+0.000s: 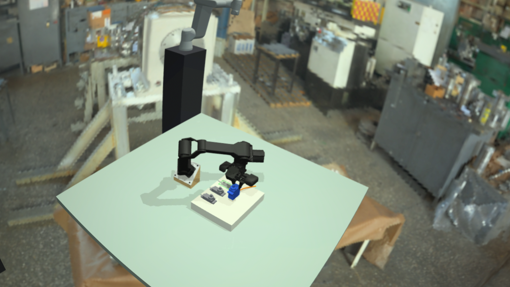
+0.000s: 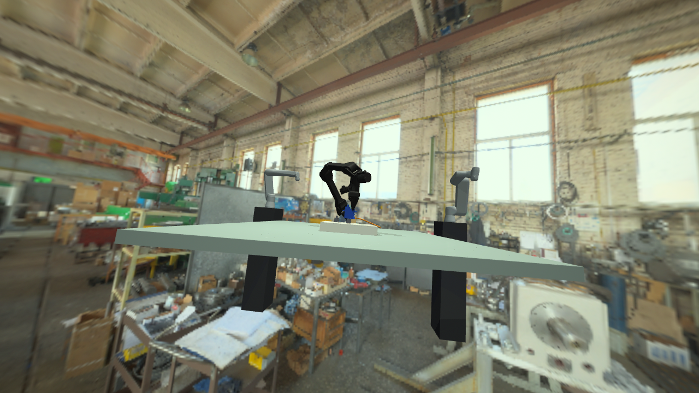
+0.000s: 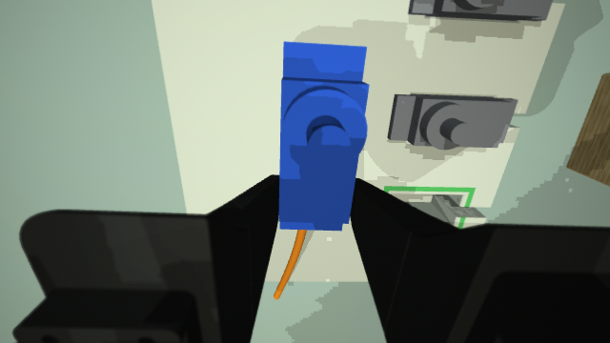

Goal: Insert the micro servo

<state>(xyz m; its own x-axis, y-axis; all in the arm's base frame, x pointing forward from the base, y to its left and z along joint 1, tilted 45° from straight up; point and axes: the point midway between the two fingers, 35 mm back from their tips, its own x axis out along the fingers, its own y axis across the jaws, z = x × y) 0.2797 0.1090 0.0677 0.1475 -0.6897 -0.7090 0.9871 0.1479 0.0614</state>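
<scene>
Now: gripper tip 100 mm above the deck, 10 mm to the left of it and 10 mm short of it.
</scene>
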